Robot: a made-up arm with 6 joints.
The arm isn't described. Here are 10 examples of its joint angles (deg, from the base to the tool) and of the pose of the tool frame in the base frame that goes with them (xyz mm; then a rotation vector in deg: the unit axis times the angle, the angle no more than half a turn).
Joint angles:
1: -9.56 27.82 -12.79 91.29 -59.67 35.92
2: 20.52 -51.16 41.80 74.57 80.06 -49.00
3: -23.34 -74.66 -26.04 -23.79 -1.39 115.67
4: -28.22 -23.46 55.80 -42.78 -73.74 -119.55
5: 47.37 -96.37 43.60 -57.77 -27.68 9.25
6: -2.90 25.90 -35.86 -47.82 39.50 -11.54
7: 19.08 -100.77 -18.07 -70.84 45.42 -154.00
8: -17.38 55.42 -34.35 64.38 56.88 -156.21
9: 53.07 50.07 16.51 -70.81 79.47 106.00
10: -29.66 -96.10 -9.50 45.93 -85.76 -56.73
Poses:
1: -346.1 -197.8 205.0 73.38 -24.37 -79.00
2: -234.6 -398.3 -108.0 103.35 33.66 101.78
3: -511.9 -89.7 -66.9 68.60 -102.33 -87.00
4: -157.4 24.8 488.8 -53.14 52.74 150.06
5: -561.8 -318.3 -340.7 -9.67 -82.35 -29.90
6: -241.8 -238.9 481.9 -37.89 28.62 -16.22
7: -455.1 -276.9 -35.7 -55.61 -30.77 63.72
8: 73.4 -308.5 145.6 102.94 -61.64 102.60
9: 28.2 -16.2 151.7 -108.09 -13.03 -58.67
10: -472.0 -488.7 61.8 55.82 154.17 -42.52
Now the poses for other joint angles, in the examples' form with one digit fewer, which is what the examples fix.
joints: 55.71 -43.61 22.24 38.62 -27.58 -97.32
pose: -119 -560 -135 22.7 -117.6 78.2
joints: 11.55 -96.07 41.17 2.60 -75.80 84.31
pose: -452 -244 -247 92.3 -104.8 -41.6
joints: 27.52 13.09 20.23 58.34 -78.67 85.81
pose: -272 -298 237 79.6 10.5 -102.2
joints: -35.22 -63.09 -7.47 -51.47 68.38 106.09
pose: -415 79 181 -20.3 -55.2 -164.4
